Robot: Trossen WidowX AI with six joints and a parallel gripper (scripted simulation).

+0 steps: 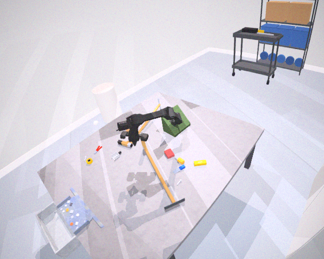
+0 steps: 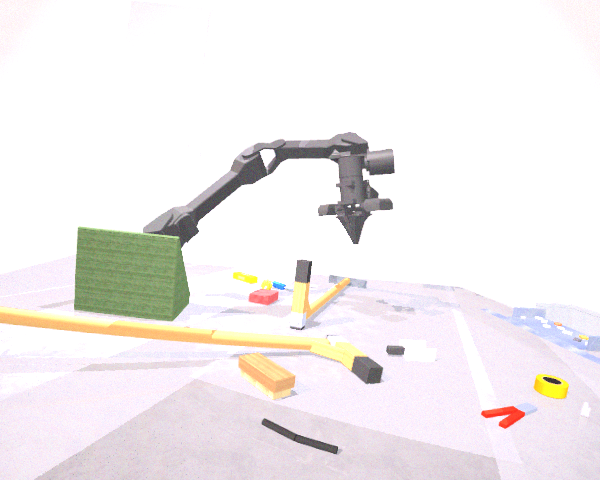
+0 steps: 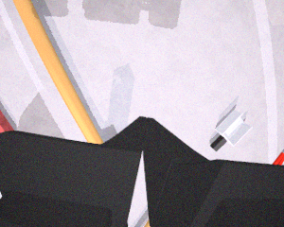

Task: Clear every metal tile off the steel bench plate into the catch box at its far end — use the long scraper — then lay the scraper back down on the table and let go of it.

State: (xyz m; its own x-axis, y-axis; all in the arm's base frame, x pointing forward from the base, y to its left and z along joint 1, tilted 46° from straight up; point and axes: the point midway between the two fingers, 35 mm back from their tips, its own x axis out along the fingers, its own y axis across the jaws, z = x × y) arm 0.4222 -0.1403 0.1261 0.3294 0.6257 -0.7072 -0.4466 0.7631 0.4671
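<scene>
Right now my gripper tip is 170 mm to the right of the long scraper and 120 mm above it. From my gripper tip the other things lie so: blue piece: 100 mm behind, 290 mm to the left, 180 mm below; then wooden block: 240 mm behind, 330 mm to the right, 170 mm below; then red block: 180 mm behind, 140 mm to the left, 170 mm below.
</scene>
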